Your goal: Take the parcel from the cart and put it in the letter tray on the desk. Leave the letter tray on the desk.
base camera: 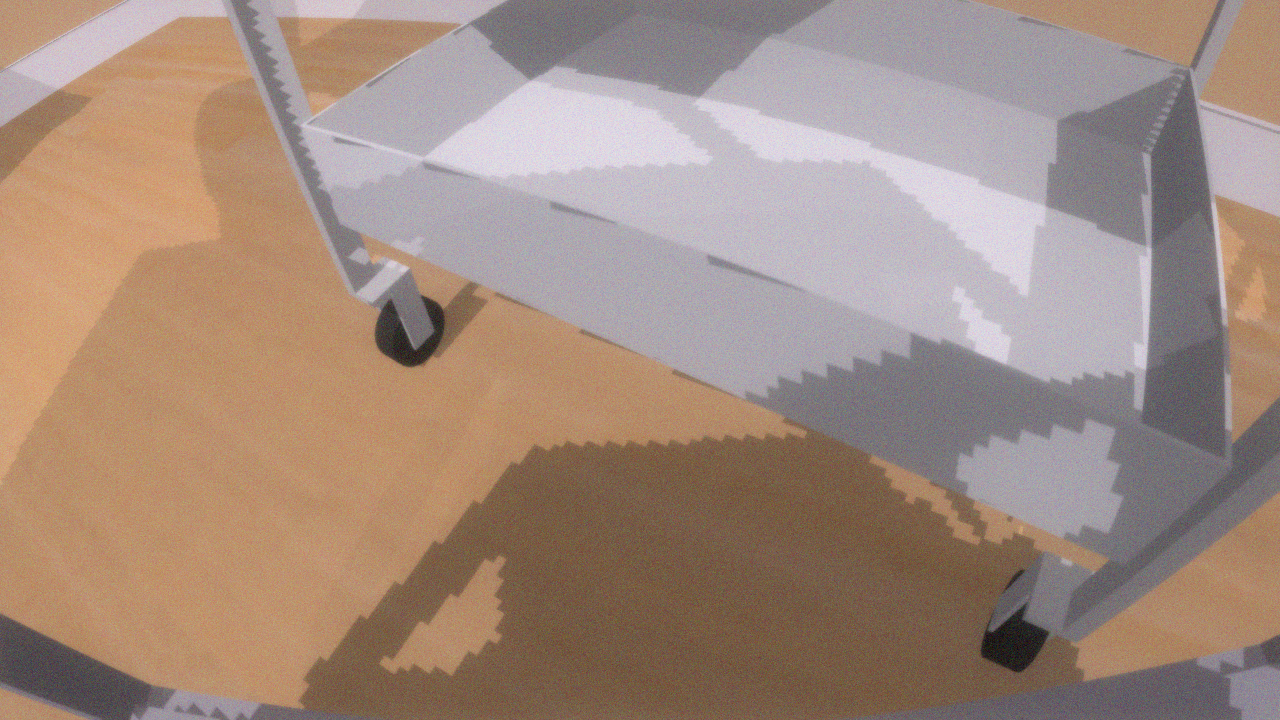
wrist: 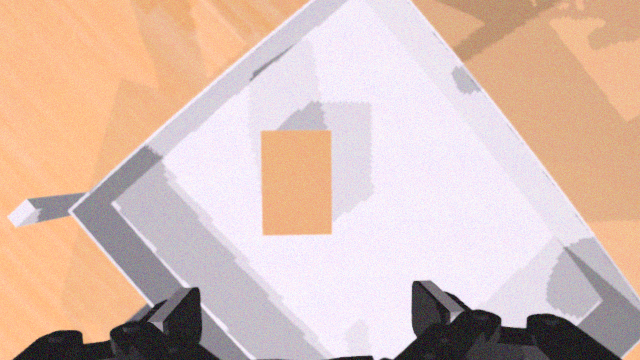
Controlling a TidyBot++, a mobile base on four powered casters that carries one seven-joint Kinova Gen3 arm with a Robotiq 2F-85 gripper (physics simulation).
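Frame: origin at the arm's base, x down, y back, z left, level; metres.
Seen in the pictures: gripper, between the fingertips: [wrist: 307, 307].
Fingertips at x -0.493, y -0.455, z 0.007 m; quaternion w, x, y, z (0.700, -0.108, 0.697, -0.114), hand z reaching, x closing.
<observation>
Pixels of each thing's middle, then the offset from my fingertips to it. "spot": a spot on its surface instead. Level surfaces: height alone.
- parcel, middle of its body: [wrist: 297, 181] dx +0.202, dy -0.039, dz +0.019 m
- cart's raised rim, a spot on its surface: [wrist: 200, 107] spot: dx +0.183, dy -0.077, dz +0.119 m
- wooden floor, height of its surface: dx +0.890 m
The parcel [wrist: 297, 182] is an orange-brown box lying in the white top tray of the cart [wrist: 425, 200], in the wrist view. In the base camera view the cart [base camera: 554, 259] shows its lower grey shelf, posts and wheels; the parcel does not show there. My gripper [wrist: 307, 307] is open and empty, high above the cart's tray, with its fingers at the lower edge of the wrist view and the parcel ahead of them, apart from both fingers. The letter tray and the desk do not show in either view.
The cart's raised rim [wrist: 200, 107] runs around its top tray, and a handle bar [wrist: 55, 205] sticks out at the left corner. In the base camera view, black caster wheels [base camera: 409, 331] [base camera: 1015, 631] stand on the wooden floor [base camera: 223, 402].
</observation>
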